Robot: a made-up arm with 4 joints. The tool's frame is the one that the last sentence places. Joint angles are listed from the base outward.
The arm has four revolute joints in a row. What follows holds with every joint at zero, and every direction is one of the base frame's.
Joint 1 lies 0.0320 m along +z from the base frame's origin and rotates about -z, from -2.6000 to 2.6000 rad.
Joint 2 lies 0.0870 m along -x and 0.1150 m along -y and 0.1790 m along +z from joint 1 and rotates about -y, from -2.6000 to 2.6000 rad.
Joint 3 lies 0.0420 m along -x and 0.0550 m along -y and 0.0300 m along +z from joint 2 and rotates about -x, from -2.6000 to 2.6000 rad.
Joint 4 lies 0.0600 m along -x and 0.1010 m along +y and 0.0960 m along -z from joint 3 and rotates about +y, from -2.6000 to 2.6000 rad.
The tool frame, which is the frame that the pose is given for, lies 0.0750 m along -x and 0.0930 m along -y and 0.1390 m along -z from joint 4; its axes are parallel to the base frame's.
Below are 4 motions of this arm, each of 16 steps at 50 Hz.
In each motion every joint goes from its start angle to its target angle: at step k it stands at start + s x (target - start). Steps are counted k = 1, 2, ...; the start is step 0. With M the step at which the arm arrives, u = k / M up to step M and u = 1 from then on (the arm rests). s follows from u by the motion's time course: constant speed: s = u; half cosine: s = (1 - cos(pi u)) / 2; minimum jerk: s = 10 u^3 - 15 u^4 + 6 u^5.
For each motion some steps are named. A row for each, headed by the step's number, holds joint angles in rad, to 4 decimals.
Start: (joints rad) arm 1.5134 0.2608 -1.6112 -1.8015
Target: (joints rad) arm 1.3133 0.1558 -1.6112 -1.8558
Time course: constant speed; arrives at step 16
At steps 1, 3, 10, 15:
1: 1.5009 0.2542 -1.6112 -1.8049
3: 1.4759 0.2411 -1.6112 -1.8117
10: 1.3883 0.1952 -1.6112 -1.8354
15: 1.3258 0.1624 -1.6112 -1.8524

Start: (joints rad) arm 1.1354 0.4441 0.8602 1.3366
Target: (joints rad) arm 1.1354 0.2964 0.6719 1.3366
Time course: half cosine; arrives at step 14
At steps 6, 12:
6: 1.1354 0.3867 0.7870 1.3366
12: 1.1354 0.3037 0.6812 1.3366

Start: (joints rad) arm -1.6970 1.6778 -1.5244 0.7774
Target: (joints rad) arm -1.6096 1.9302 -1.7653 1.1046
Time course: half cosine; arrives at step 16
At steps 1, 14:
1: -1.6962 1.6802 -1.5267 0.7805
14: -1.6129 1.9206 -1.7561 1.0921

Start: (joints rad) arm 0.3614 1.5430 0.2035 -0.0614
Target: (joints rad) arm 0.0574 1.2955 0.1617 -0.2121
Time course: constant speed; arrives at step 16
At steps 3, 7, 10, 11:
3: 0.3044 1.4966 0.1957 -0.0897
7: 0.2284 1.4347 0.1852 -0.1273
10: 0.1714 1.3883 0.1774 -0.1556
11: 0.1524 1.3728 0.1748 -0.1650

